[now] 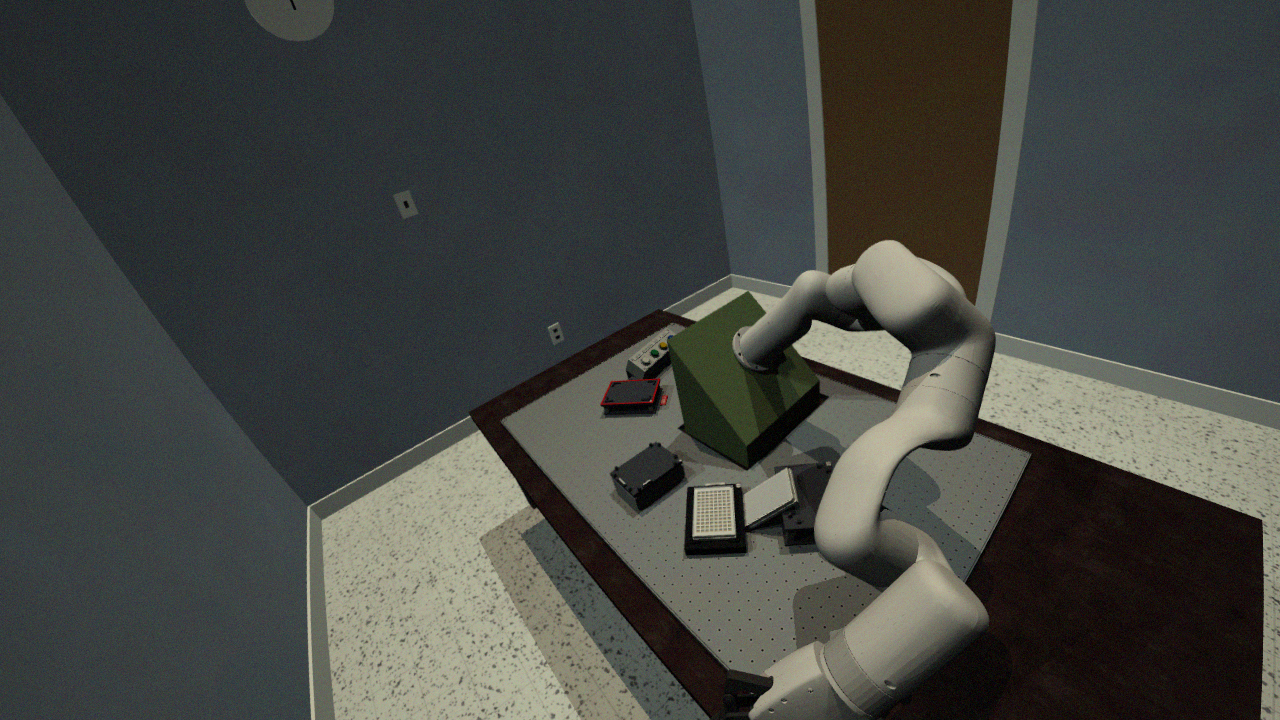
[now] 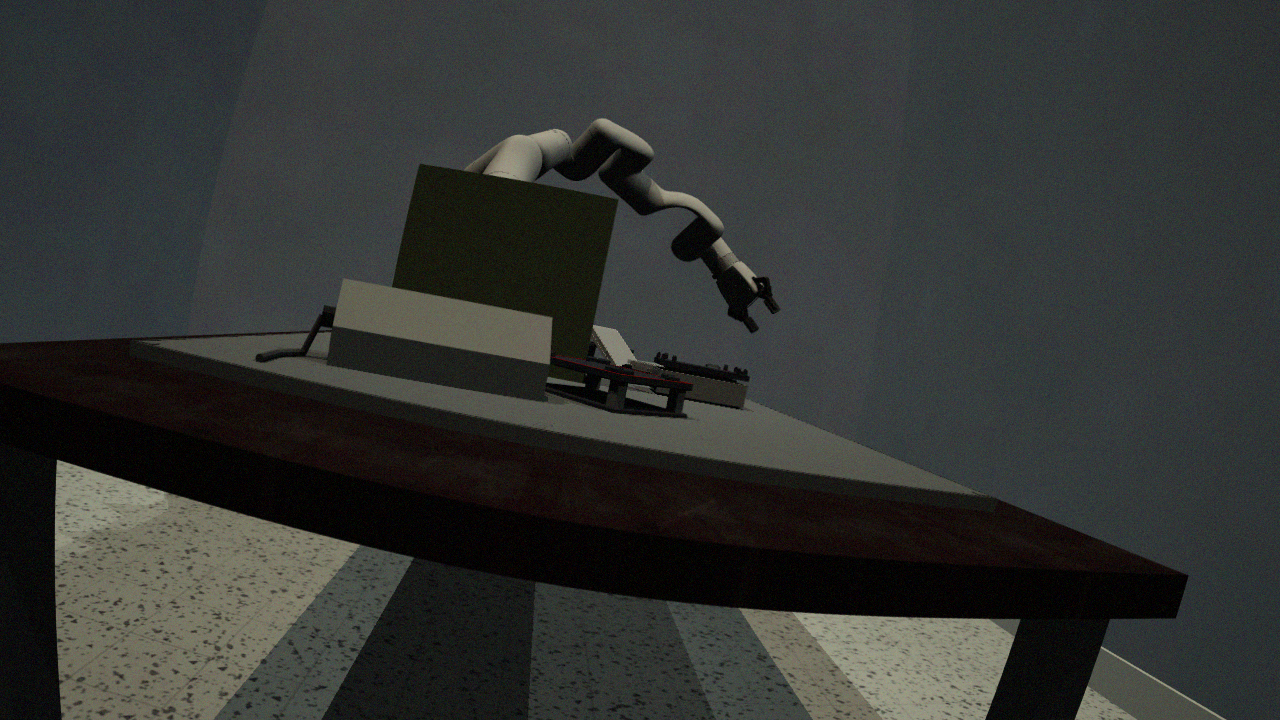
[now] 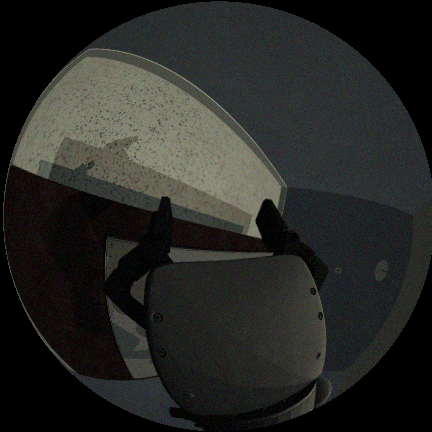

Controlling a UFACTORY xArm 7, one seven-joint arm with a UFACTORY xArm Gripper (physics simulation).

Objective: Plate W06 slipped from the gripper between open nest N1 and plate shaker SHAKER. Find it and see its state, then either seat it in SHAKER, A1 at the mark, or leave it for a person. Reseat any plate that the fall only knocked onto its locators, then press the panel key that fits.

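Places are measured from the arm's base along level axes (x ahead, y left, z up), in metres.
Where they show: gripper, fingertip midpoint: [image 2: 766, 321] [image 3: 217, 208]; arm's base at its link origin: [image 1: 754, 349] [image 2: 483, 245].
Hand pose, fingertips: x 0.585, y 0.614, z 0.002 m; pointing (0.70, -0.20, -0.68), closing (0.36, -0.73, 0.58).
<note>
Each offset is from my fingertips to the centre of the thing. "spot": to the spot under its first point. Level surfaces: height alone.
A pale plate @(0.345 m back, 0.332 m right, 0.138 m down) [image 1: 771, 497] [image 2: 612, 345] leans tilted between a black nest @(0.247 m back, 0.391 m right, 0.169 m down) [image 1: 716, 547] and a dark block-shaped device @(0.409 m back, 0.279 m right, 0.151 m down) [image 1: 799, 529], partly behind my arm. Another white plate @(0.247 m back, 0.391 m right, 0.148 m down) [image 1: 714, 512] with a grid of wells lies on the black nest, looking flat. No label is readable, so I cannot tell which plate is W06 or which fixture is N1 or SHAKER. A dark box with raised corners @(spot: 0.188 m back, 0.561 m right, 0.128 m down) [image 1: 646, 474] stands left of the nest. The button panel @(0.507 m back, 1.028 m right, 0.142 m down) [image 1: 653, 353] stands at the back. My gripper [image 1: 741, 694] [image 2: 765, 319] [image 3: 217, 208] is open and empty, high near the table edge, away from the plates.
A green wedge-shaped base [image 1: 716, 394] [image 2: 501, 250] carries my arm, which arches over the dark device. A red-rimmed stand [image 1: 631, 392] [image 2: 626, 374] is near the panel. The dark table rim @(spot: 0.010 m ahead, 0.375 m right, 0.196 m down) [image 1: 617, 600] borders the grey perforated board @(0.183 m down) [image 1: 760, 595].
</note>
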